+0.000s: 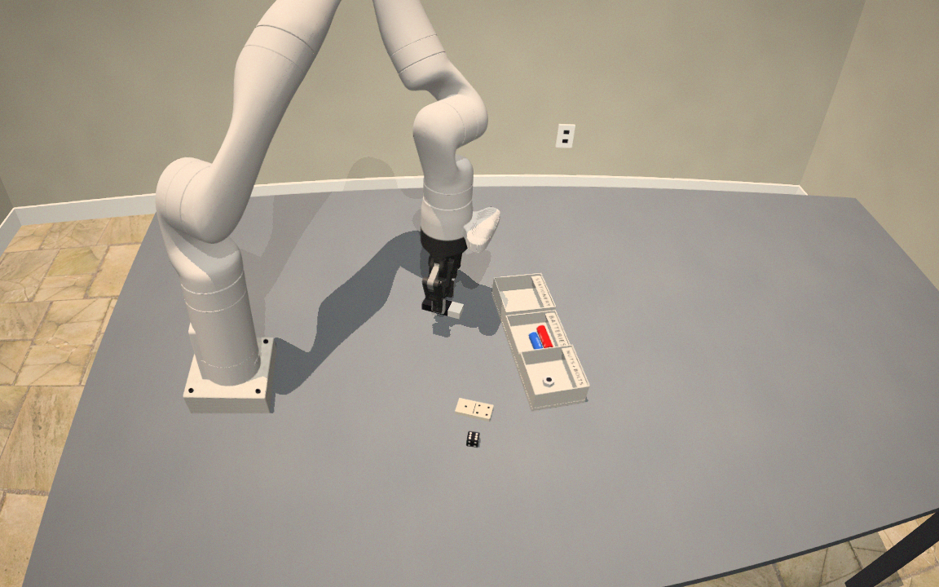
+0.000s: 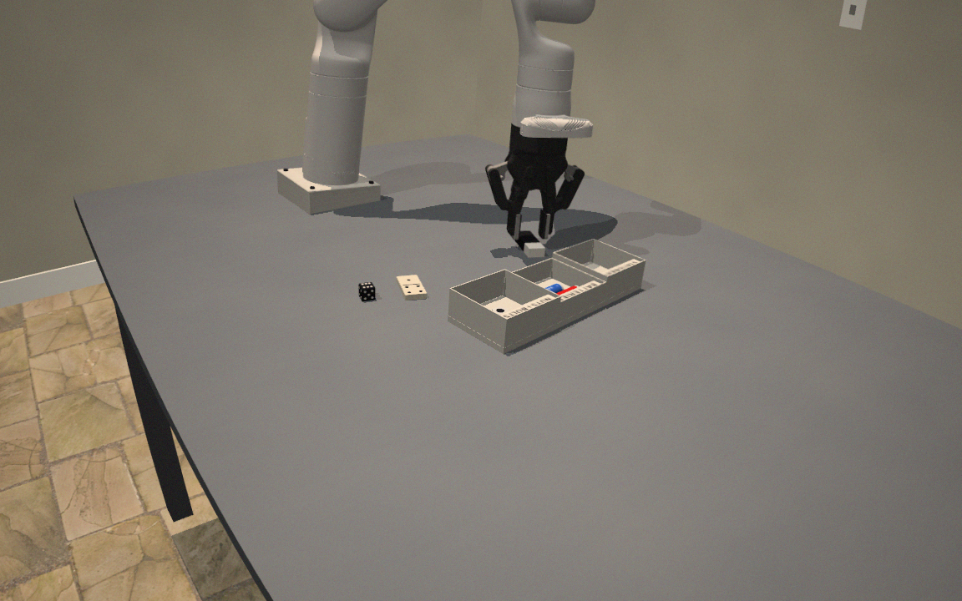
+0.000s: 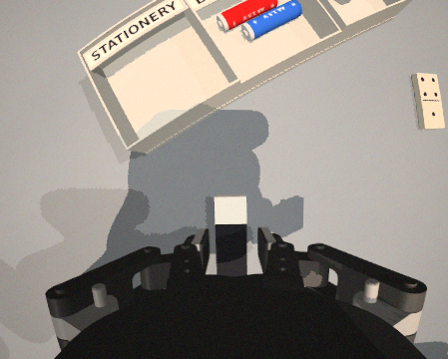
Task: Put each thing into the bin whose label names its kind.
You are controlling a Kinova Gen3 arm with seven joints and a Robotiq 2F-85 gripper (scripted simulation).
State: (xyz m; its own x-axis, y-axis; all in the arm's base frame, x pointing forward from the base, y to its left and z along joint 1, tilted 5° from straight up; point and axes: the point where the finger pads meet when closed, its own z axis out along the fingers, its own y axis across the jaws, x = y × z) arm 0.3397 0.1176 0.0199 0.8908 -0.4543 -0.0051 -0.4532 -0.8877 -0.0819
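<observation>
My hand is 10 mm short of the black-and-white eraser and 30 mm above it. The rest, counted from my hand: blue battery 130 mm ahead, 110 mm to the right, 20 mm below; bin row 140 mm ahead, 100 mm to the right, 10 mm below; red battery 150 mm ahead, 90 mm to the right, 20 mm below.
</observation>
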